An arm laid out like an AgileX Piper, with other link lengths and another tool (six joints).
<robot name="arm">
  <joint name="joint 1" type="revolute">
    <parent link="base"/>
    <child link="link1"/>
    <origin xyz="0 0 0.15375" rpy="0 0 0"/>
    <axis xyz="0 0 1"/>
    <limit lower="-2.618" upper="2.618"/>
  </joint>
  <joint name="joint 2" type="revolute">
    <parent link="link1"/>
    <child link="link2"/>
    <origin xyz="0 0 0" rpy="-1.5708 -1.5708 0"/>
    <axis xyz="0 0 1"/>
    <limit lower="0" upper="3.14"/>
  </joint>
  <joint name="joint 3" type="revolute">
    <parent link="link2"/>
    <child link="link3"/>
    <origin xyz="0.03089 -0.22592 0" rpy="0 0 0"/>
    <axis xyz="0 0 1"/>
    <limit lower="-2.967" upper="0"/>
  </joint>
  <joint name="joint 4" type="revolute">
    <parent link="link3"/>
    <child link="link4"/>
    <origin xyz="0.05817 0.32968 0" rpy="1.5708 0 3.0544"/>
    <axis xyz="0 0 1"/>
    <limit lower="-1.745" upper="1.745"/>
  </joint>
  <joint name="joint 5" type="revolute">
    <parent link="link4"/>
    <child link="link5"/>
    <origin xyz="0 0 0" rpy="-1.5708 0 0"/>
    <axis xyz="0 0 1"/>
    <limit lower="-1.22" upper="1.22"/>
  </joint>
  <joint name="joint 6" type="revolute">
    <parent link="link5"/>
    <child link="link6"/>
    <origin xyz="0 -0.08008 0" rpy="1.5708 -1.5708 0"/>
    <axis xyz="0 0 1"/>
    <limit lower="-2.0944" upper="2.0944"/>
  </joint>
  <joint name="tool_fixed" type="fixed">
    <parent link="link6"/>
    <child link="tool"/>
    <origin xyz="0.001 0.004 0.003" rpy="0 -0.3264 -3.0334"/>
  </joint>
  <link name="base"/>
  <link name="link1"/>
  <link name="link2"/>
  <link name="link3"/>
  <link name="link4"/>
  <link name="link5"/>
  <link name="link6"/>
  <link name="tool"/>
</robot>
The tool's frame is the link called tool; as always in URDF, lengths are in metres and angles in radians.
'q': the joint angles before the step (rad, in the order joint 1, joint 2, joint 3, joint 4, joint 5, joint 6). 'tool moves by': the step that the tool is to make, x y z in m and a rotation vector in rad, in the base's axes. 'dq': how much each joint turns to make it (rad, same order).
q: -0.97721, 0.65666, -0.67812, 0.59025, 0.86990, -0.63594
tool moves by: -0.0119, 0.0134, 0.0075, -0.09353, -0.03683, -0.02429
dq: 0.00033, -0.11511, 0.04900, -0.02536, -0.03845, 0.00046
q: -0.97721, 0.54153, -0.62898, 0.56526, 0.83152, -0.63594
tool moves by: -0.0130, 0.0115, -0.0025, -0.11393, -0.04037, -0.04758
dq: -0.00041, -0.13573, 0.08639, -0.03821, -0.07875, -0.00110
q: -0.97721, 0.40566, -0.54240, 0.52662, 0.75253, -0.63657
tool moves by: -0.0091, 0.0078, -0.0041, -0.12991, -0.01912, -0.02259
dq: 0.00023, -0.10974, 0.07506, -0.02160, -0.07706, -0.05164
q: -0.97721, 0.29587, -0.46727, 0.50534, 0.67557, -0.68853
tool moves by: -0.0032, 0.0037, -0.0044, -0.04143, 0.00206, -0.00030
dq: 0.00009, -0.04729, 0.03563, -0.00414, -0.01591, -0.02544
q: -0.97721, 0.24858, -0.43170, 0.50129, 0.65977, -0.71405
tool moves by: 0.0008, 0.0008, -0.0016, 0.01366, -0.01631, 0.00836
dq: 0.00018, -0.00420, 0.00776, 0.02599, -0.00007, -0.00433
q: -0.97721, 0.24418, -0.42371, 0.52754, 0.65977, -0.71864
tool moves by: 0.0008, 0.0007, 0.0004, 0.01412, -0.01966, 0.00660
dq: 0.00042, -0.00010, 0.00076, 0.02448, -0.00017, 0.00061
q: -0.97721, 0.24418, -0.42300, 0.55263, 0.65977, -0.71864
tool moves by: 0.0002, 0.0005, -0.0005, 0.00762, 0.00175, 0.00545
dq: -0.00023, -0.00002, 0.00011, 0.00450, 0.00862, -0.00038
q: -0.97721, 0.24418, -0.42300, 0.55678, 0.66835, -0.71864
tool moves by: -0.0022, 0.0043, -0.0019, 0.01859, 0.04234, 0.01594
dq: -0.00029, -0.01693, -0.00008, -0.03104, 0.05958, 0.01520
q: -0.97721, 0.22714, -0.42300, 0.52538, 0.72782, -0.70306
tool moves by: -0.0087, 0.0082, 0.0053, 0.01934, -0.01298, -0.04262
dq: -0.00011, -0.06273, 0.00153, -0.07294, 0.03969, 0.10951
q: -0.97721, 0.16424, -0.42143, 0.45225, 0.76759, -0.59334
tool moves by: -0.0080, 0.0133, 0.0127, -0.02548, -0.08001, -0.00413
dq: -0.00030, -0.08087, -0.00006, 0.01855, 0.00318, 0.03936
